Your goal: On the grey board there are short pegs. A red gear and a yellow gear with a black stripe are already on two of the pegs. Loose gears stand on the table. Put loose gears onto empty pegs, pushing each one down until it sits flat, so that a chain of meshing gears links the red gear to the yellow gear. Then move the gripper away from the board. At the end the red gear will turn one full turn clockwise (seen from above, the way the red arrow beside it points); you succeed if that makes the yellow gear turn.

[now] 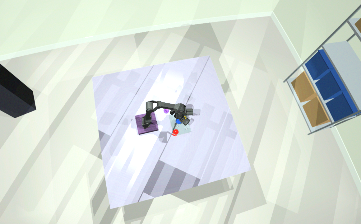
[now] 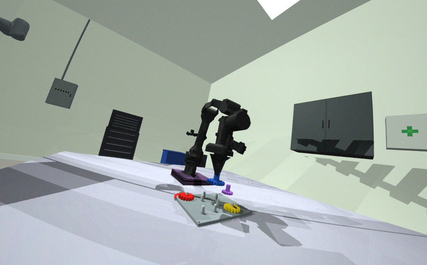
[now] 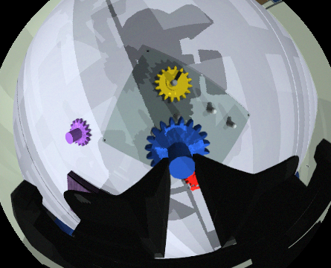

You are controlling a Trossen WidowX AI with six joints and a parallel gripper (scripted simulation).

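Now: gripper tip 6 cm past the red gear, 7 cm to the left of it and 9 cm above it. Round my gripper tip: yellow gear: 7 cm ahead, 2 cm to the left, 9 cm below; blue gear: 1 cm below; red arrow: 9 cm behind, 9 cm to the right, 9 cm below.
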